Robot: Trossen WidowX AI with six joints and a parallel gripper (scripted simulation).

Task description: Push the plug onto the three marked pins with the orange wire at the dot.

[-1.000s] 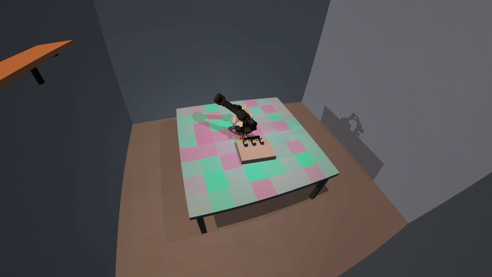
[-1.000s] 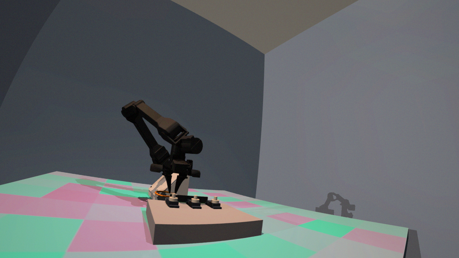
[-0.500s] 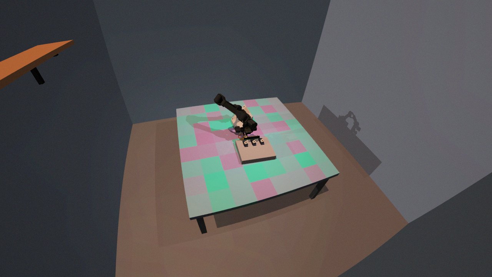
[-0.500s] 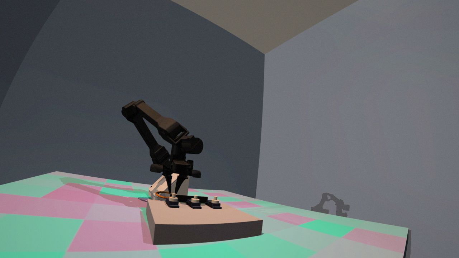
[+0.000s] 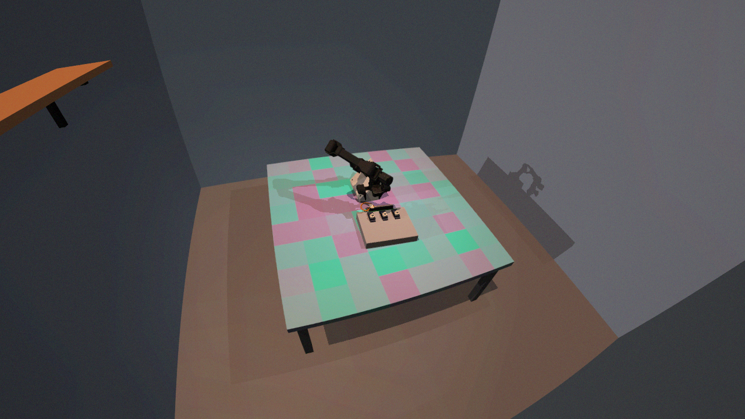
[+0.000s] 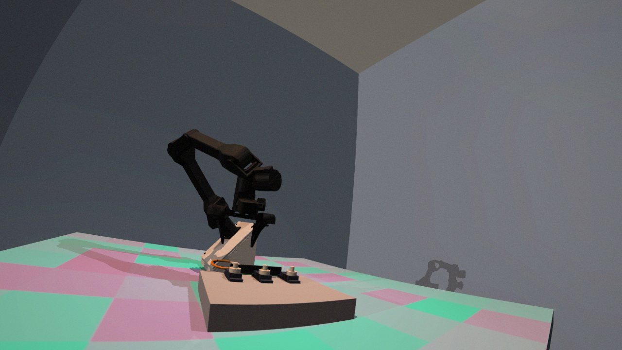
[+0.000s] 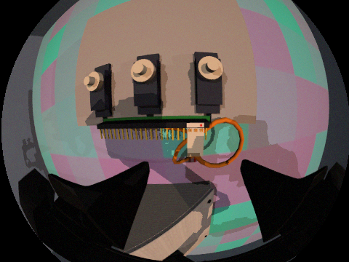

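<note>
The white band is 20 mm ahead of my gripper tip, 10 mm to the right of it and 50 mm below it. Round my gripper tip: black pin strip: 30 mm ahead, 50 mm to the left, 60 mm below.
</note>
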